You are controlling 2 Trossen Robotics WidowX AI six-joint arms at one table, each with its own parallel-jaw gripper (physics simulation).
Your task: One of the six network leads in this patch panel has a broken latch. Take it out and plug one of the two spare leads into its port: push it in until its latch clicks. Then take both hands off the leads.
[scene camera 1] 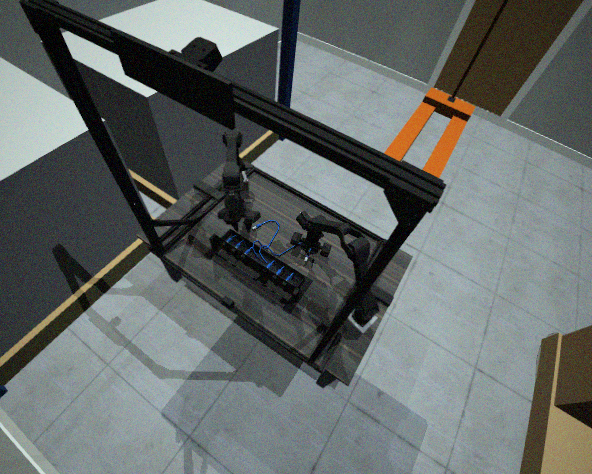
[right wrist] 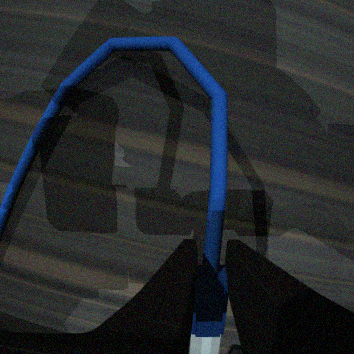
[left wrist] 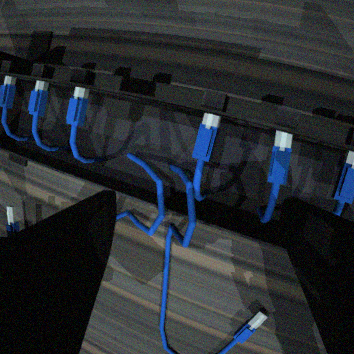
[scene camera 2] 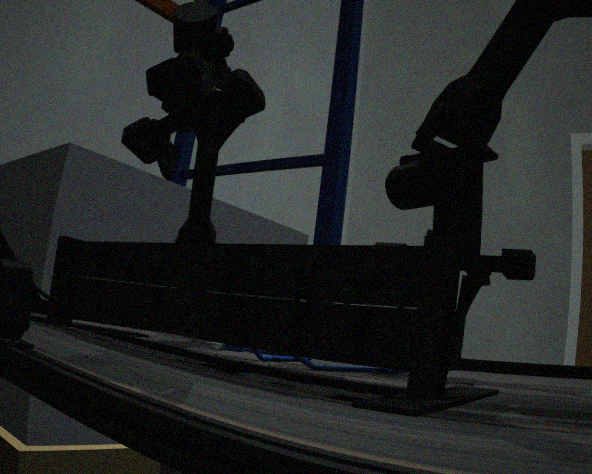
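The black patch panel holds six blue leads, three on each side of a central gap; one plugged lead is nearest the gap on the right in the left wrist view. I cannot tell which latch is broken. One spare lead's plug is loose by the panel. My left gripper is open and empty above the panel's edge, with cables and plugs beyond its fingers. My right gripper is shut on the other spare lead, its clear tip pointing down.
Two loose blue cables rise from the panel's gap and bend over the wooden table. A black gantry frame stands over the table. The panel hides both grippers' fingertips in scene camera 2.
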